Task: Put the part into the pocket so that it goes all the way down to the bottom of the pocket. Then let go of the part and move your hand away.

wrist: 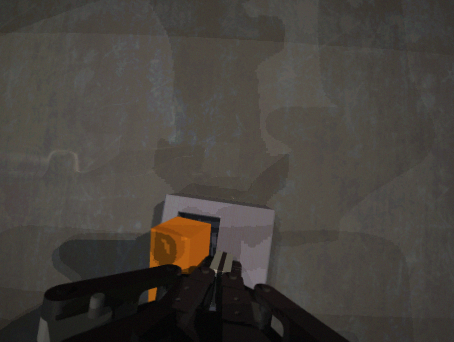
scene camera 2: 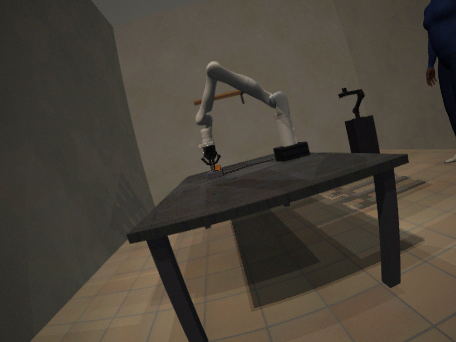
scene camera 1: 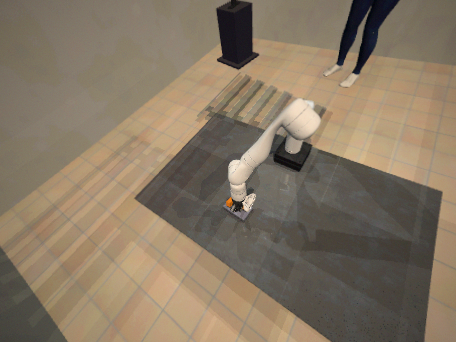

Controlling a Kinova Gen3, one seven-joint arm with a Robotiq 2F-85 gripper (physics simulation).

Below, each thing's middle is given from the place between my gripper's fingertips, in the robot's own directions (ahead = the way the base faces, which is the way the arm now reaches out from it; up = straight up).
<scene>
The orange part (wrist: 179, 241) is 30 mm to the right of my hand, 10 mm behind it and 10 mm above it. The rest, counted from my hand: grey pocket block (wrist: 243, 229): 20 mm to the right, 20 mm below, 10 mm behind.
</scene>
